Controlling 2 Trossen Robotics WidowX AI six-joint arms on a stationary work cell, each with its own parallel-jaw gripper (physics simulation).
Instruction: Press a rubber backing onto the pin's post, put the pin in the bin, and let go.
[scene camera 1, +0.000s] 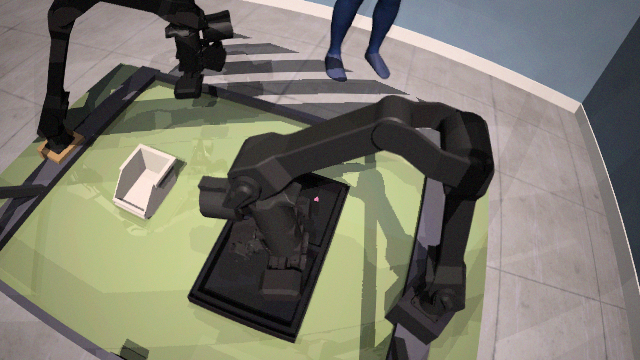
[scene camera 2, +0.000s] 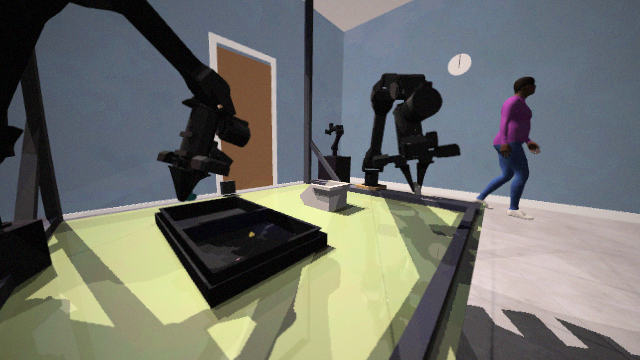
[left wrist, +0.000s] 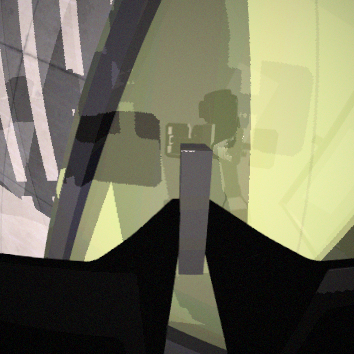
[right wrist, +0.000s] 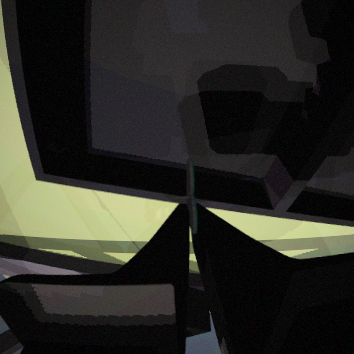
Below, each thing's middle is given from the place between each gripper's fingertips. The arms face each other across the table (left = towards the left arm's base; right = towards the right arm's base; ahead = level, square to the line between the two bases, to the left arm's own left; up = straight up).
Labels:
Now: right hand 7 cm short of the black two-compartment tray (scene camera 2: 208, 237), 7 cm to the right of it and 5 cm above it. Also, from my right hand: white bin (scene camera 1: 147, 176): 5 cm ahead, 39 cm to the left, 4 cm below; then small white block (left wrist: 195, 158): 33 cm ahead, 42 cm to the left, 3 cm above.
My left gripper is now 10 mm below the small white block. The rest, counted from my left hand: black two-compartment tray 350 mm to the right, 250 mm behind, 70 mm below; then white bin 280 mm behind, 50 mm below, 40 mm to the right.

